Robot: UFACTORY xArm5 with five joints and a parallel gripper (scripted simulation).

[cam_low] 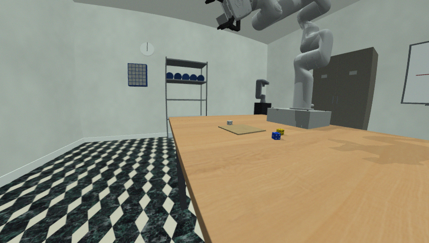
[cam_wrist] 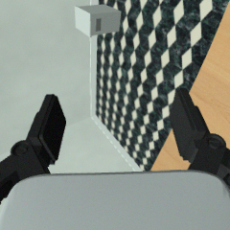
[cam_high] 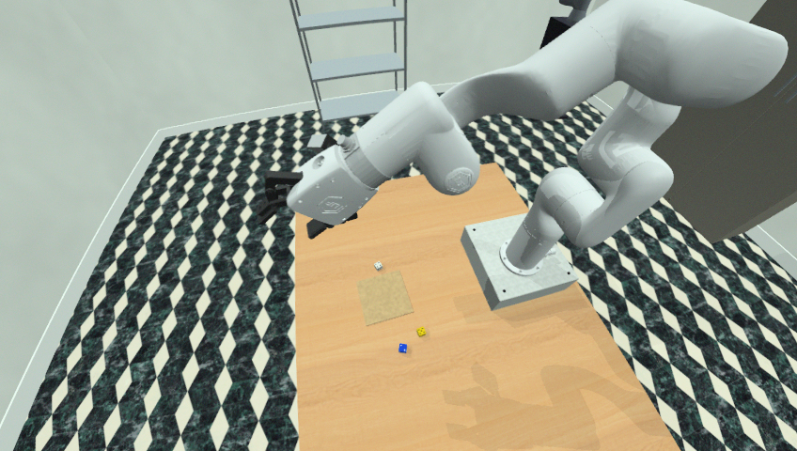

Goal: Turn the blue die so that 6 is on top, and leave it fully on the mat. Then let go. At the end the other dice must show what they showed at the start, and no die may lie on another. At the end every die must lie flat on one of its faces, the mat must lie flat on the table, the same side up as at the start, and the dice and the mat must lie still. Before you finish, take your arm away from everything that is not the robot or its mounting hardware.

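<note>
Now: hand 130 mm past the white die, 110 mm to the left of it and 410 mm above it. Round my hand: tan mat 130 mm behind, 10 mm to the right, 420 mm below; yellow die 210 mm behind, 110 mm to the left, 410 mm below; blue die 160 mm behind, 140 mm to the left, 410 mm below.
</note>
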